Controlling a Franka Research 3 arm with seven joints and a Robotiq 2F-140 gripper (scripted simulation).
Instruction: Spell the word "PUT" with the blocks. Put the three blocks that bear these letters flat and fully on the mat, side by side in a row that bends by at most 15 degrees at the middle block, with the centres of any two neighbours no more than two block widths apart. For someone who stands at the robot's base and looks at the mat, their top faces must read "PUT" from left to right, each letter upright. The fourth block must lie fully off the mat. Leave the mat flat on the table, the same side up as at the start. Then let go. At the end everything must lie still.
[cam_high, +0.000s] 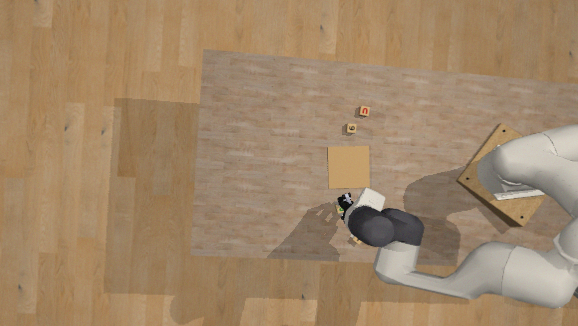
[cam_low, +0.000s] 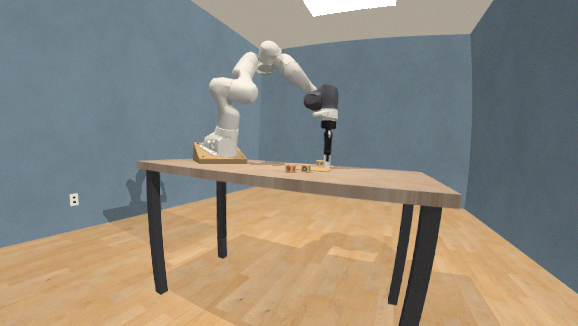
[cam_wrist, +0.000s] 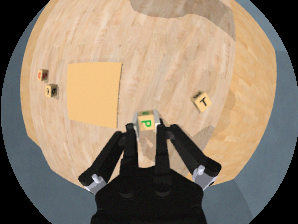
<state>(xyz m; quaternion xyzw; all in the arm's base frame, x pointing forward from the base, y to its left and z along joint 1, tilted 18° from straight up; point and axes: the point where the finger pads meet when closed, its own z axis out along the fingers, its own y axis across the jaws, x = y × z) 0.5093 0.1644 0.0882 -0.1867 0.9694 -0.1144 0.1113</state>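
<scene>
Now: hand 2 cm past the tan mat, 13 cm to the left of it and 3 cm above it. Also, from my hand: T block (6 cm behind, 10 cm to the left, 2 cm below); green P block (2 cm below); block marked 6 (2 cm behind, 26 cm to the right, 2 cm below).
</scene>
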